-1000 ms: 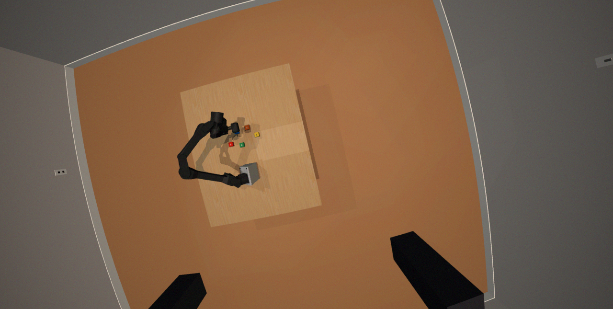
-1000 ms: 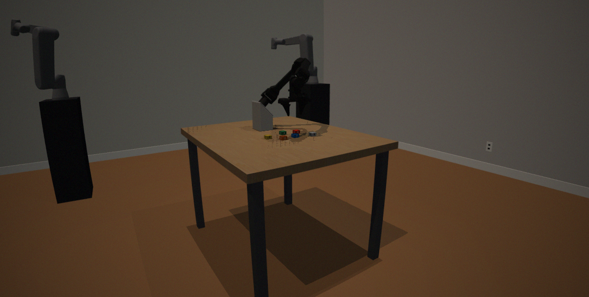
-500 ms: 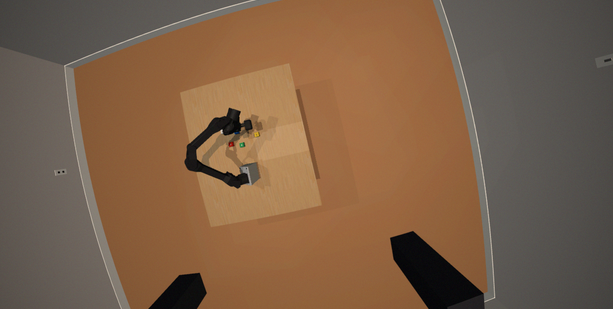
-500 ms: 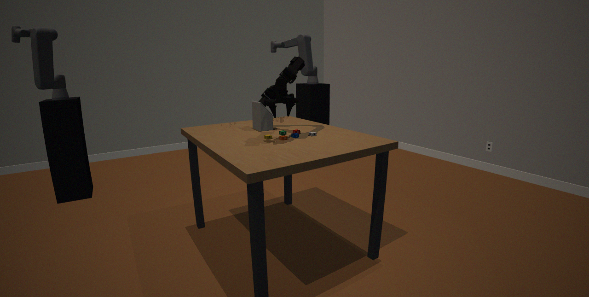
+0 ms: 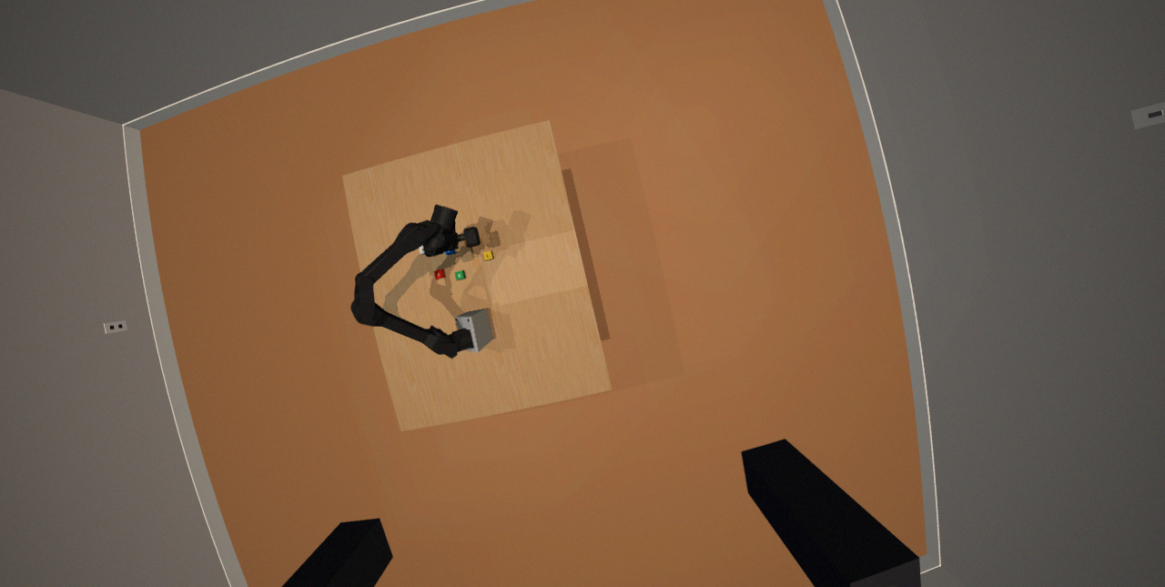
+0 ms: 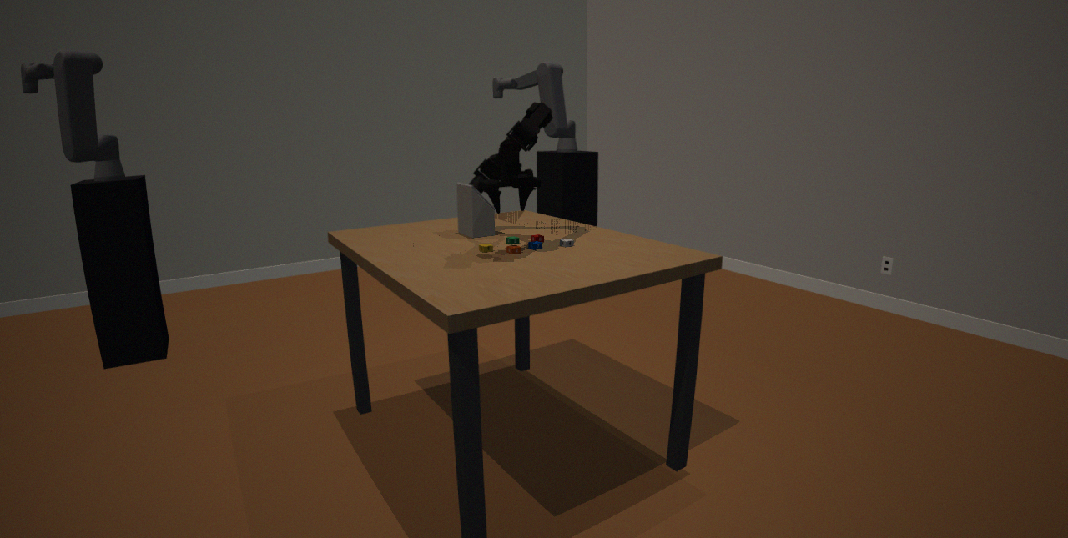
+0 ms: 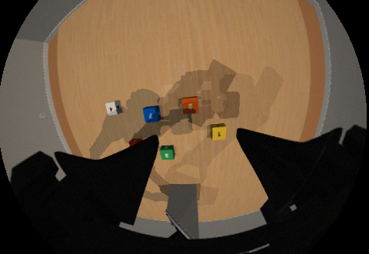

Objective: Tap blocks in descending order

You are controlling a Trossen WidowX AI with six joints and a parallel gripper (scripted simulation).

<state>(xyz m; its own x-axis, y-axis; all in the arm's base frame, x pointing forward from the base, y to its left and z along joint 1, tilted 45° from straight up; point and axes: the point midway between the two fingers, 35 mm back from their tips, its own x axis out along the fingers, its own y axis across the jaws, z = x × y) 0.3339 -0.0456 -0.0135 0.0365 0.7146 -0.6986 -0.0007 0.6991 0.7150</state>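
Now: gripper tip 9 cm to the right of the blue block and 11 cm above it. Round my gripper tip: orange block (1 cm ahead, 11 cm below); yellow block (6 cm behind, 6 cm to the right, 11 cm below); green block (11 cm behind, 7 cm to the left, 11 cm below).
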